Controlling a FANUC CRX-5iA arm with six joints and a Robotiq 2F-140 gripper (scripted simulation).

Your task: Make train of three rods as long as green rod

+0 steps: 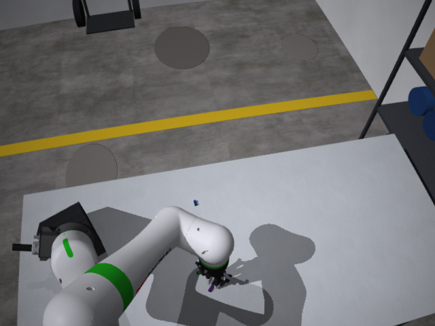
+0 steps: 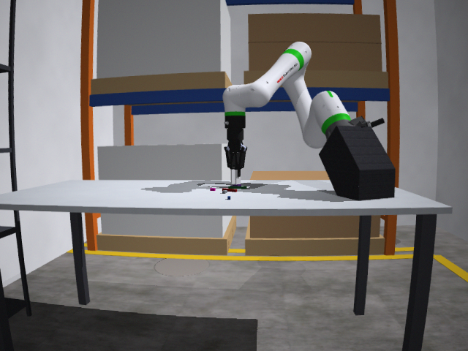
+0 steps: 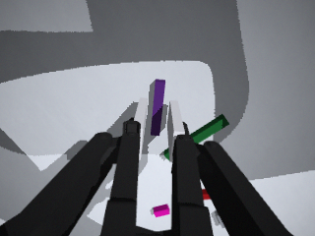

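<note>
Now: hand 4 cm above the purple rod. From my hand the other things lie so: red rod 1 cm ahead, 14 cm to the left, 4 cm below; green rod 2 cm behind, 5 cm to the left, 4 cm below; magenta rod 8 cm ahead, 13 cm to the left, 4 cm below.
</note>
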